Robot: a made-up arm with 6 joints. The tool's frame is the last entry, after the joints. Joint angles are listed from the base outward. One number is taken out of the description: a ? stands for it. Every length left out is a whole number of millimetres.
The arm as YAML. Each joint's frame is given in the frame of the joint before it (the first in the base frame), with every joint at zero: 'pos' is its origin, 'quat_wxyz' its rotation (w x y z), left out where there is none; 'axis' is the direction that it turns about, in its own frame. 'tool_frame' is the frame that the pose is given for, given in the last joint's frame.
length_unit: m
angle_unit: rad
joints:
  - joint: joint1
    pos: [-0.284, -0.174, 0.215]
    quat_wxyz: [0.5, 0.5, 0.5, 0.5]
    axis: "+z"
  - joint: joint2
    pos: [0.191, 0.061, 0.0]
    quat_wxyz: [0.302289, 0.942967, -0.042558, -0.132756]
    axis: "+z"
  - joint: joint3
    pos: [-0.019, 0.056, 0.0]
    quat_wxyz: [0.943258, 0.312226, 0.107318, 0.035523]
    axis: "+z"
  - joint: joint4
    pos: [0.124, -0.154, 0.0]
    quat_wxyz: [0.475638, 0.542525, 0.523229, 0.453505]
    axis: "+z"
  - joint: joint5
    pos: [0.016, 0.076, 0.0]
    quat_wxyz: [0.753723, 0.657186, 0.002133, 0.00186]
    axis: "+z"
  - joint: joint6
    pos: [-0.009, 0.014, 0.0]
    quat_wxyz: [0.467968, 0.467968, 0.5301, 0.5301]
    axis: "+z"
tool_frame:
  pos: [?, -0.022, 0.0]
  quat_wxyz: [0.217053, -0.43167, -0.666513, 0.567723]
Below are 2 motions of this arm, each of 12 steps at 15 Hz.
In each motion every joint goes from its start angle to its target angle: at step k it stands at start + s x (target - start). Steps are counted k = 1, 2, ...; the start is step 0. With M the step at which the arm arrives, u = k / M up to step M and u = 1 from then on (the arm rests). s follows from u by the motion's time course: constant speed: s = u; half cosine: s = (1 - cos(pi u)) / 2; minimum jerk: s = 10 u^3 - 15 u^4 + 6 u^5.
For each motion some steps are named. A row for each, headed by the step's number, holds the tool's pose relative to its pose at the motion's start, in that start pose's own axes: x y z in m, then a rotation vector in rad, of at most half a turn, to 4 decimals.
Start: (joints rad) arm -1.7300 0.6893 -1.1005 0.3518 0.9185 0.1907
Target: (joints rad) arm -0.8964 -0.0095 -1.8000 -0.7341 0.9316 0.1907
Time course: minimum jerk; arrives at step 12
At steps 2, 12:
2: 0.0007 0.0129 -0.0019 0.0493 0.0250 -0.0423
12: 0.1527 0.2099 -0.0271 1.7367 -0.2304 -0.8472

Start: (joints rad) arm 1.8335 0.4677 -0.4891 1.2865 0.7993 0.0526
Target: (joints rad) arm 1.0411 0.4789 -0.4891 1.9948 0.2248 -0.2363
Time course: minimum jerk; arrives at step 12
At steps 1, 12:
1: 0.0005 -0.0007 -0.0008 -0.0032 -0.0027 0.0030
12: 0.1851 -0.0894 -0.1497 -0.5390 -0.5455 0.2346

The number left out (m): -0.059
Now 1 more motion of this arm.
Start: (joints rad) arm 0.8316 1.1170 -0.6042 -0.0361 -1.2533 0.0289
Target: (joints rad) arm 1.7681 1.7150 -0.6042 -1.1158 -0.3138 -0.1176
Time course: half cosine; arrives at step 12
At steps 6, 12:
6: 0.0809 -0.0808 -0.0555 0.2899 -0.3851 -0.3080
12: 0.1423 -0.1933 -0.1504 0.5508 -0.6971 -0.3088

